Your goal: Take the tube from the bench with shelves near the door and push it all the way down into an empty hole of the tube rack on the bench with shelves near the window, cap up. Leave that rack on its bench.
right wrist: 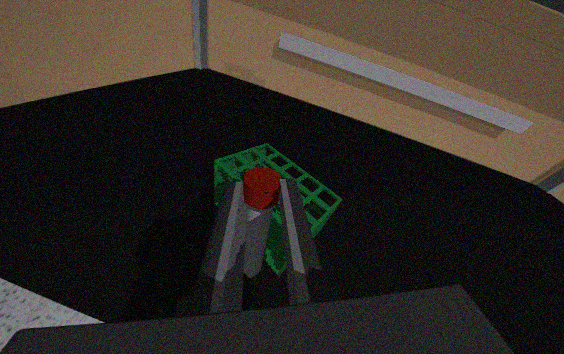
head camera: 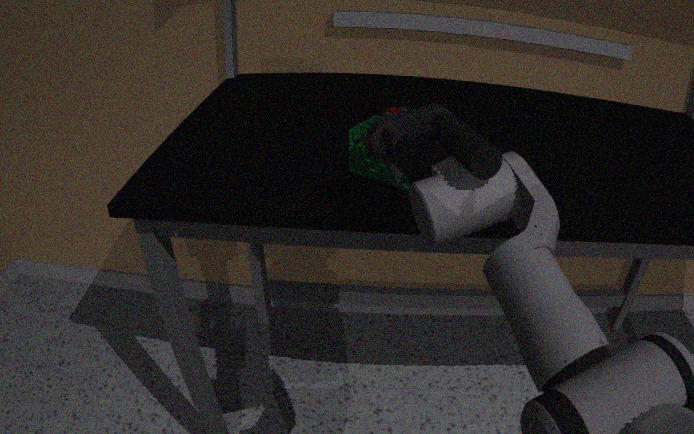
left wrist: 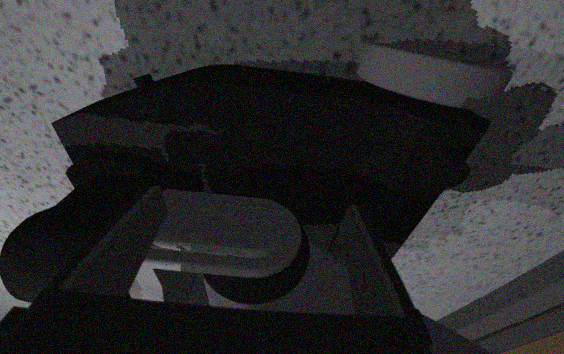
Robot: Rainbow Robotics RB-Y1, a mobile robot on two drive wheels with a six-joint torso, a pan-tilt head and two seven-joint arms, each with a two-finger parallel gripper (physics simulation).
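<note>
Green tube rack (head camera: 361, 161) in sight. Green tube rack (right wrist: 231, 168) too. Green tube rack out of frame in the left wrist view. Tube with a red cap (right wrist: 261, 186) in sight. Tube with a red cap out of frame in the left wrist view. Left gripper (left wrist: 255, 207) in sight.
</note>
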